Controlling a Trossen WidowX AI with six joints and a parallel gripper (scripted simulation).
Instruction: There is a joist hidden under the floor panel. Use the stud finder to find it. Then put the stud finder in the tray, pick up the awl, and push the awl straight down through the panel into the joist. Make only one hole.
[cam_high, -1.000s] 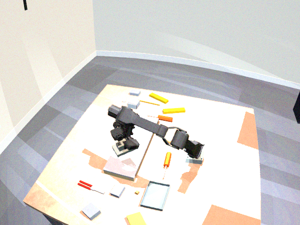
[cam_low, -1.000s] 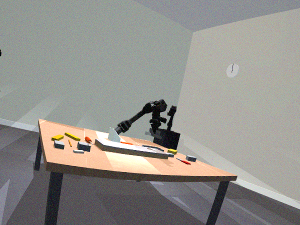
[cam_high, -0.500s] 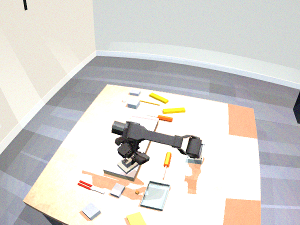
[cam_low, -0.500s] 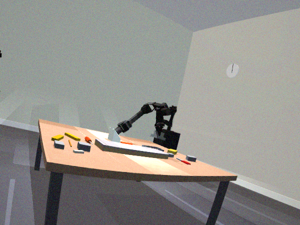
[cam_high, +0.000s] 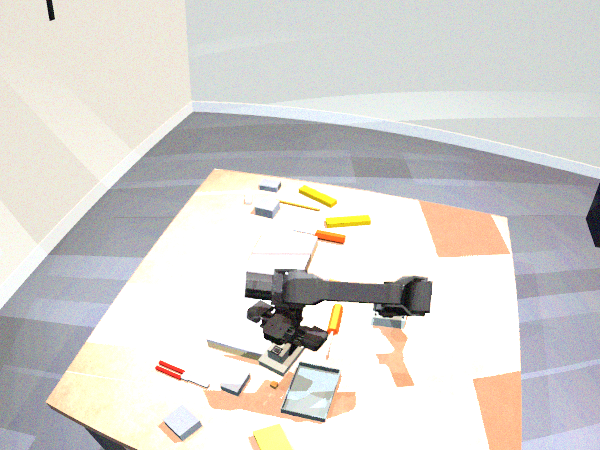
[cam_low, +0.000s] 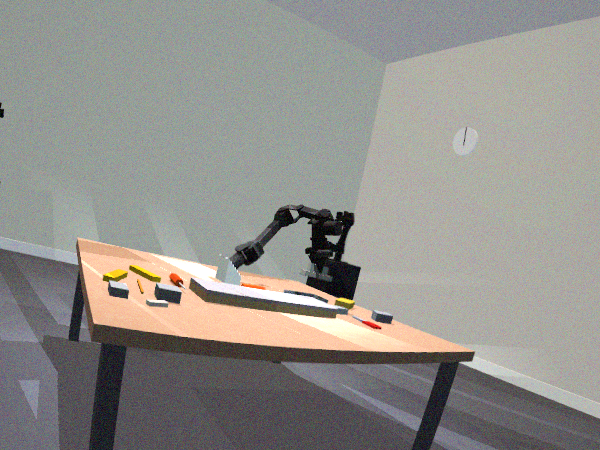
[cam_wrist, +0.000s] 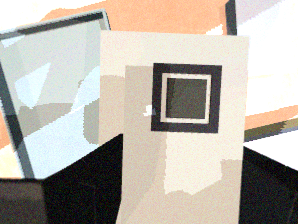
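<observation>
My gripper tip is now 130 mm above the tray, 80 mm past it and 20 mm to the right of it. Also, from my gripper tip: square indicator window 30 mm above, 20 mm to the left; stud finder 20 mm above, 10 mm to the left; tan cube 130 mm below, 30 mm to the left, 20 mm ahead.
</observation>
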